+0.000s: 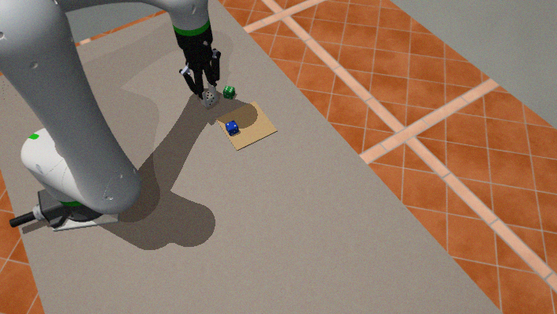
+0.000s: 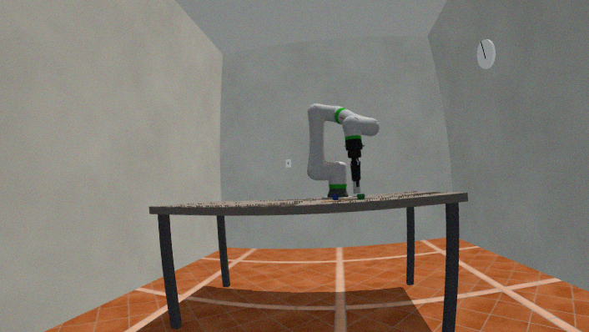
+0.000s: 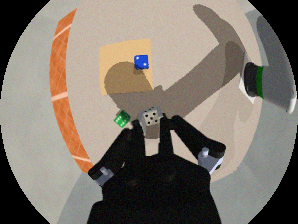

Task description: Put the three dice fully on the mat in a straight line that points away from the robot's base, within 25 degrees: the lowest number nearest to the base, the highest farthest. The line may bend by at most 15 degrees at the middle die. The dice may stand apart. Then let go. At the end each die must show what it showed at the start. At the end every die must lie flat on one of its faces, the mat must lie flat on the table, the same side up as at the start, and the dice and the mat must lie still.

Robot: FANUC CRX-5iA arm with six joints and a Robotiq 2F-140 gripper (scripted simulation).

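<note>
My hand is 110 mm to the left of the tan mat, 70 mm short of it and 60 mm above it. Also, from my hand: blue die: 120 mm to the right, 50 mm below, 30 mm ahead; then green die: 70 mm ahead, 50 mm below, 20 mm to the left; then white die: 20 mm below.
</note>
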